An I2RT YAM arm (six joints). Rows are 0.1 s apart.
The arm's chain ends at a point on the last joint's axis. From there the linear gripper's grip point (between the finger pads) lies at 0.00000 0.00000 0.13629 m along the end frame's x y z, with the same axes.
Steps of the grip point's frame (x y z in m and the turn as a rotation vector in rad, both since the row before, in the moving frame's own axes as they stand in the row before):
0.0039 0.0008 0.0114 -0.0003 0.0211 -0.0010
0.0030 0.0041 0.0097 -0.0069 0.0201 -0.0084
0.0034 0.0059 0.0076 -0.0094 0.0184 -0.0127
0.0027 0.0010 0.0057 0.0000 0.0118 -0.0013
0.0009 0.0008 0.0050 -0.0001 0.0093 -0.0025
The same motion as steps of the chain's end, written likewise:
0.0010 0.0008 0.0114 -0.0003 0.0211 -0.0010
0.0003 0.0032 0.0097 -0.0069 0.0201 -0.0084
0.0009 0.0046 0.0076 -0.0094 0.0184 -0.0127
0.0011 0.0010 0.0057 0.0000 0.0118 -0.0013
-0.0004 0.0008 0.0050 -0.0001 0.0093 -0.0025

